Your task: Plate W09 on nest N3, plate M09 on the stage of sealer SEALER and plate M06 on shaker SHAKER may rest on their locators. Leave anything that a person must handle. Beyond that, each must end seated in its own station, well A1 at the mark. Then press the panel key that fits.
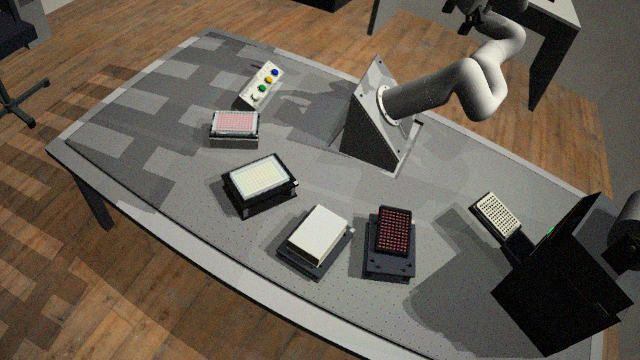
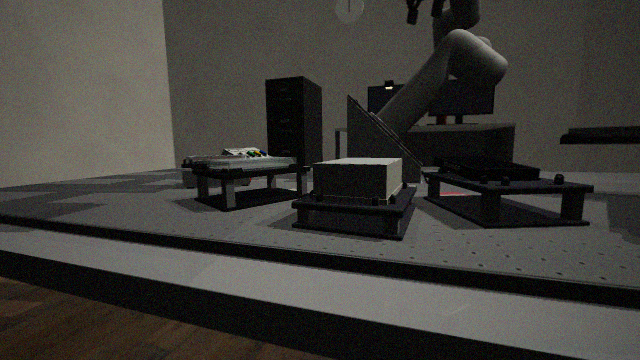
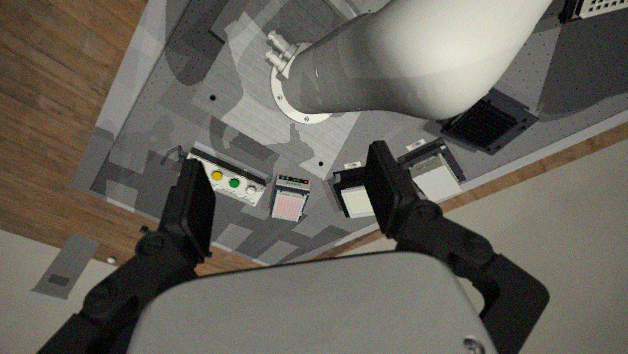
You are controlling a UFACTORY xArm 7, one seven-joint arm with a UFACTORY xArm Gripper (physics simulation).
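My gripper is open and empty, high above the table. A pink plate lies on a small device with a lit display. A pale yellow plate lies on a black nest. A tall white plate stands on a dark nest. A dark plate with red wells lies toward one end of another nest, whose pegs show beside it. A cream plate lies on the black sealer's stage. Plate names and A1 corners are unreadable.
The key panel has blue, yellow, green and white keys. The black sealer stands at the table's right end. The arm's slanted base stands at the back edge. A red patch shows beyond the dark plate's nest.
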